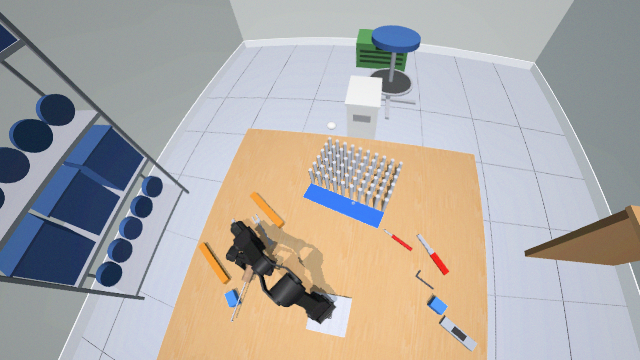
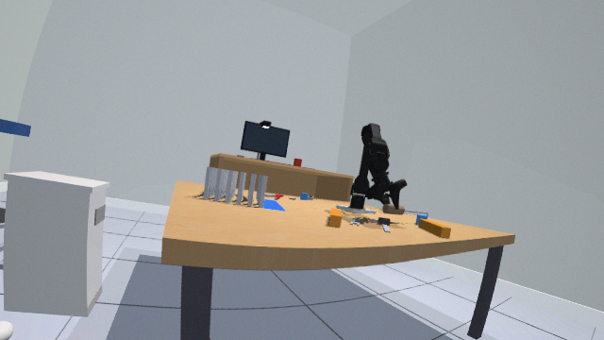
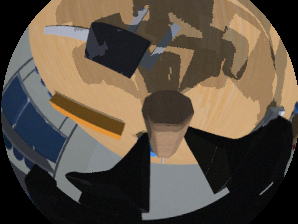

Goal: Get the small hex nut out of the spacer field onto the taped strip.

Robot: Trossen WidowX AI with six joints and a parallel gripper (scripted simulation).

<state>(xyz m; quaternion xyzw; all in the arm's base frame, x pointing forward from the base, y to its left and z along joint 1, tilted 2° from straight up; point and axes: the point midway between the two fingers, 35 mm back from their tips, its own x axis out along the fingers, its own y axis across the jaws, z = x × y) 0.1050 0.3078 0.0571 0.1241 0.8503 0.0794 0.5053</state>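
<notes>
The brown-handled hook tool lies 11 cm behind my gripper tip, 1 cm to the left of it and 1 cm below it. Also, from my gripper tip: red screwdriver: 56 cm to the right, 24 cm ahead, 4 cm below; then blue taped strip: 37 cm ahead, 33 cm to the right, 5 cm below; then small wrench: 20 cm ahead, 5 cm below, 1 cm to the left.
</notes>
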